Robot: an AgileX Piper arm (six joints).
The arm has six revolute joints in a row. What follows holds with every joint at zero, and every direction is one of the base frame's. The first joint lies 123.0 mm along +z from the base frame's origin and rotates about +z. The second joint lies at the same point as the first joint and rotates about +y. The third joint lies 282.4 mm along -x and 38.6 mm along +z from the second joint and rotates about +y. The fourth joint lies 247.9 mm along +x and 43.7 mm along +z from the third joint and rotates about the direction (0.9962, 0, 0.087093). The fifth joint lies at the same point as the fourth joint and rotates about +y. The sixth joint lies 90.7 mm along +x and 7.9 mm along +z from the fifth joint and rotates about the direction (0.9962, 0, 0.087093). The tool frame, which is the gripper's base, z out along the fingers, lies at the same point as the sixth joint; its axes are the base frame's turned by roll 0.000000, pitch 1.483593 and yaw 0.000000 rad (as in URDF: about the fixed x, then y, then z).
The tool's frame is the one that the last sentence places.
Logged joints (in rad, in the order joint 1, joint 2, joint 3, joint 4, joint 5, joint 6), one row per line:
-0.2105, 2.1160, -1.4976, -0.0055, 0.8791, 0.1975
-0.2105, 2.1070, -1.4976, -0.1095, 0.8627, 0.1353
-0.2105, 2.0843, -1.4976, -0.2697, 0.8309, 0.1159
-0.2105, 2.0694, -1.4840, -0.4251, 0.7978, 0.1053
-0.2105, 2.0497, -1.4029, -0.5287, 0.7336, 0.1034
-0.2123, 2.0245, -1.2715, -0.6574, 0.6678, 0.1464
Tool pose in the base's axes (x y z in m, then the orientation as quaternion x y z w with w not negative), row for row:
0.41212, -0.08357, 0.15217, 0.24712, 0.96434, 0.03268, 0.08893
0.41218, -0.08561, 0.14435, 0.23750, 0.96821, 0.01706, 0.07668
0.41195, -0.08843, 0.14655, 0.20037, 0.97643, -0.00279, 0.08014
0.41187, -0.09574, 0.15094, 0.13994, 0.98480, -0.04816, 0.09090
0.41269, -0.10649, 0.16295, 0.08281, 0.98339, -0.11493, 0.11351
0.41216, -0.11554, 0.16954, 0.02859, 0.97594, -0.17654, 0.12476
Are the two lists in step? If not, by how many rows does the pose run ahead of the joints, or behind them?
The pose runs 2 rows behind the joints: the pose in row i belongs to the joints in row i - 2.
